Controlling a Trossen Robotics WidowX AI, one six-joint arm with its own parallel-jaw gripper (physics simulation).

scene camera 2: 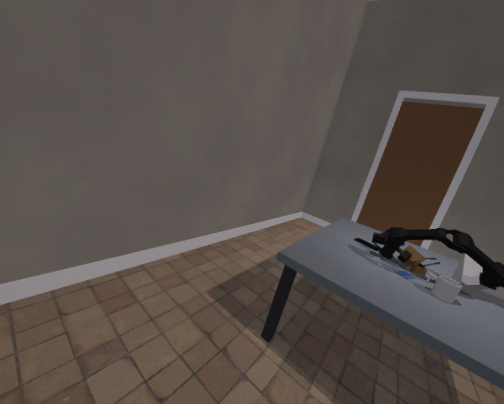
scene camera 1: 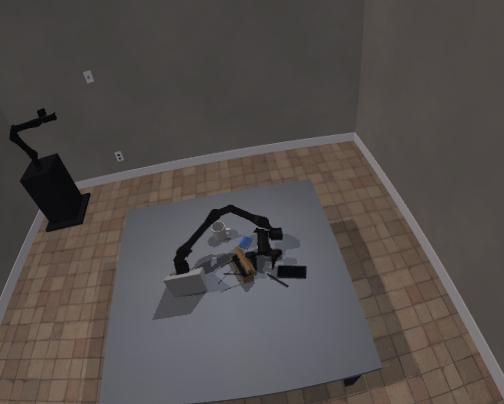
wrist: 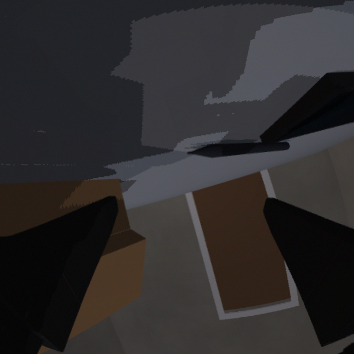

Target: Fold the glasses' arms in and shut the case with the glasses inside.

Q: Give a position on a thin dark stick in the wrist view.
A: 221, 149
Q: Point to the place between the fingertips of my gripper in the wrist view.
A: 191, 204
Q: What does the flat black object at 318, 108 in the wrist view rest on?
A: The table.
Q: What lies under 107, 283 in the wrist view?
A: A brown glasses case.
